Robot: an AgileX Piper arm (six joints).
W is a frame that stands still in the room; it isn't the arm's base.
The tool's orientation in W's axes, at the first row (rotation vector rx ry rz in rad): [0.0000 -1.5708 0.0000]
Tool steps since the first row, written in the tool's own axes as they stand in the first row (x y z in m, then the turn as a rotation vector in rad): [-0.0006 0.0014 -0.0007 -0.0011 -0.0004 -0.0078]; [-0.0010 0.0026 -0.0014 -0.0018 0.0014 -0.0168]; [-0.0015 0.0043 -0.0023 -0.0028 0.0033 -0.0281]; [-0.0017 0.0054 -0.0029 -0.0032 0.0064 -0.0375]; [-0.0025 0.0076 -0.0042 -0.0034 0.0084 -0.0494]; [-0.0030 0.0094 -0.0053 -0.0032 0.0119 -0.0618]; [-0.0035 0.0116 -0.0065 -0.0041 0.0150 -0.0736]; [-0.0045 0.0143 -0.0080 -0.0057 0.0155 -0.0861]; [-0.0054 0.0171 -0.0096 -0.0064 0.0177 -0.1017]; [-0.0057 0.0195 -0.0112 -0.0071 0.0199 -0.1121]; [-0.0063 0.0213 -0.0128 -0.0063 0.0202 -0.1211]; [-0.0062 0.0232 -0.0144 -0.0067 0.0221 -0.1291]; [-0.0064 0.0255 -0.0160 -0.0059 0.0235 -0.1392]
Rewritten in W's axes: [0.0007 0.0014 -0.0006 0.0078 -0.0004 -0.0011]; [0.0014 0.0026 -0.0010 0.0168 0.0014 -0.0018]; [0.0023 0.0043 -0.0015 0.0281 0.0033 -0.0028]; [0.0029 0.0054 -0.0017 0.0375 0.0064 -0.0032]; [0.0042 0.0076 -0.0025 0.0494 0.0084 -0.0034]; [0.0053 0.0094 -0.0030 0.0618 0.0119 -0.0032]; [0.0065 0.0116 -0.0035 0.0736 0.0150 -0.0041]; [0.0080 0.0143 -0.0045 0.0861 0.0155 -0.0057]; [0.0096 0.0171 -0.0054 0.1017 0.0177 -0.0064]; [0.0112 0.0195 -0.0057 0.1121 0.0199 -0.0071]; [0.0128 0.0213 -0.0063 0.1211 0.0202 -0.0063]; [0.0144 0.0232 -0.0062 0.1291 0.0221 -0.0067]; [0.0160 0.0255 -0.0064 0.1392 0.0235 -0.0059]
